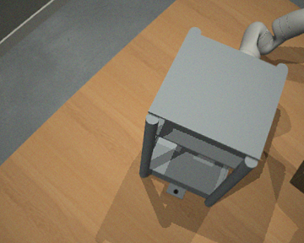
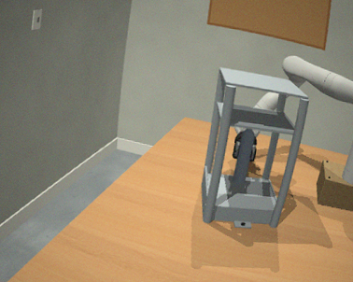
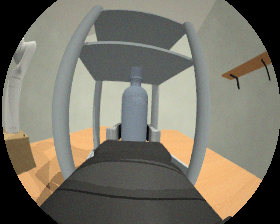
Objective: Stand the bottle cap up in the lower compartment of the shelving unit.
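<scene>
Now: hand 20 mm past the grey shelving unit, 60 mm to the right of it and 40 mm below it.
</scene>
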